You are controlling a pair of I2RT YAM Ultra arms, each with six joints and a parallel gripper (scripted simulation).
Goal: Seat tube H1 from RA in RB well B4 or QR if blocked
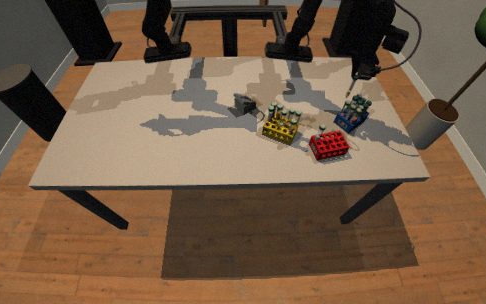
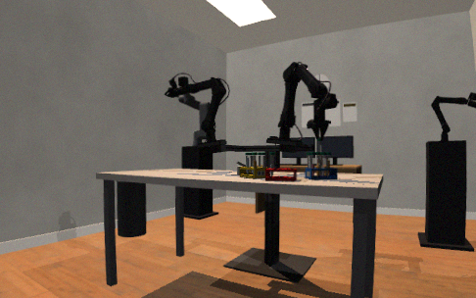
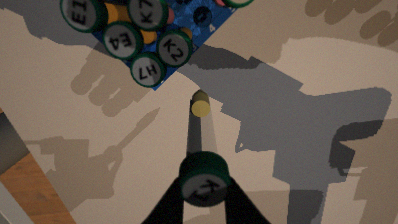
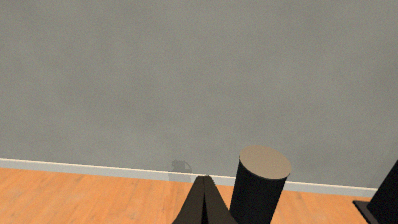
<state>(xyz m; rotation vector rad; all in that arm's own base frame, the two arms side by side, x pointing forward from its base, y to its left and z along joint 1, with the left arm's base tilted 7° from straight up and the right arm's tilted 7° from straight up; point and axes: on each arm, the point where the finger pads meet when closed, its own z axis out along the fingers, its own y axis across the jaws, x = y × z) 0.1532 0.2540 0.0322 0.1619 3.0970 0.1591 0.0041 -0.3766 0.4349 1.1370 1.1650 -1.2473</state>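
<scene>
My left gripper is now 80 mm short of the blue rack RA, 20 mm to the right of it and 170 mm above it. Round my left hand: red rack QR 230 mm ahead, 110 mm to the right, 170 mm below; then tube 220 mm ahead, 170 mm to the right, 130 mm below; then yellow rack RB 150 mm ahead, 300 mm to the right, 170 mm below.
</scene>
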